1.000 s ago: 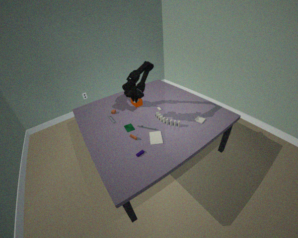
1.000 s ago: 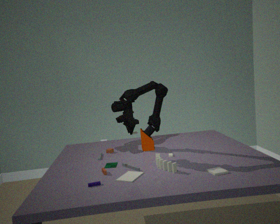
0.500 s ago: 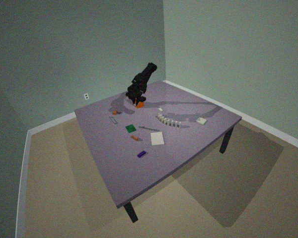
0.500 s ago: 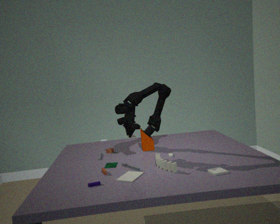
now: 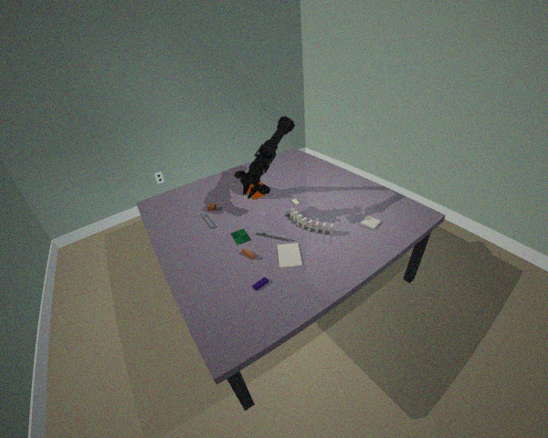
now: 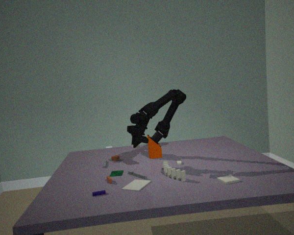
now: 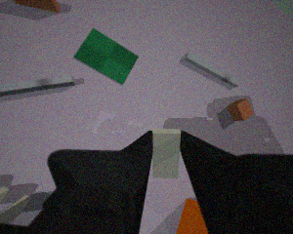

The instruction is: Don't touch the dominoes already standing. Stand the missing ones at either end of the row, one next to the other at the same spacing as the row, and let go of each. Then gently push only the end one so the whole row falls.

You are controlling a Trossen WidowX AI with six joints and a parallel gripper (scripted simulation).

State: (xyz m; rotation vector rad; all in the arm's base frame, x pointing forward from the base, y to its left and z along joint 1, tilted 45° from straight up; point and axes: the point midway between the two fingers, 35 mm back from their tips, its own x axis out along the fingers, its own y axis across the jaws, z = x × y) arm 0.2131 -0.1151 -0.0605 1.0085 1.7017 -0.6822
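Right now the green tile is 12 cm ahead of my gripper tip, 10 cm to the right of it and 12 cm below it. From my gripper tip the other things lie so: grey rod (21 cm ahead, 1 cm to the left, 11 cm below); then cream card (36 cm ahead, 1 cm to the left, 12 cm below); then grey bar (11 cm behind, 19 cm to the right, 12 cm below).
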